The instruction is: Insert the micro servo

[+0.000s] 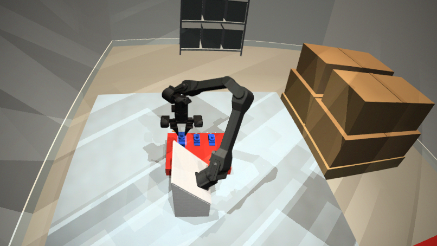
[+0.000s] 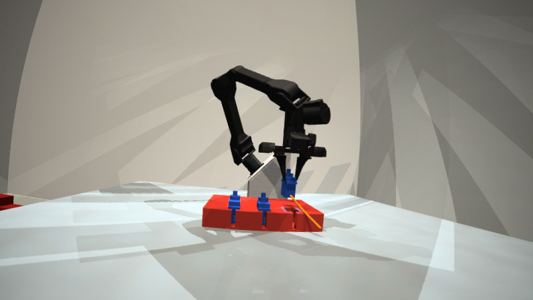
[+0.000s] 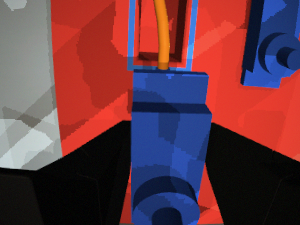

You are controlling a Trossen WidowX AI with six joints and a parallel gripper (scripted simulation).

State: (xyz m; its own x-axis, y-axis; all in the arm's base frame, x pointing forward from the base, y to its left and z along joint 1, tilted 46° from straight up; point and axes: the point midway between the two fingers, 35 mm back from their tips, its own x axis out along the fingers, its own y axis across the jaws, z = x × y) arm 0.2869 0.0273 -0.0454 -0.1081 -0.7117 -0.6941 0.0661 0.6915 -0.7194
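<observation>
Right now the red deck is 100 mm below my gripper tip, 70 mm to the right of it and 70 mm behind it.
</observation>
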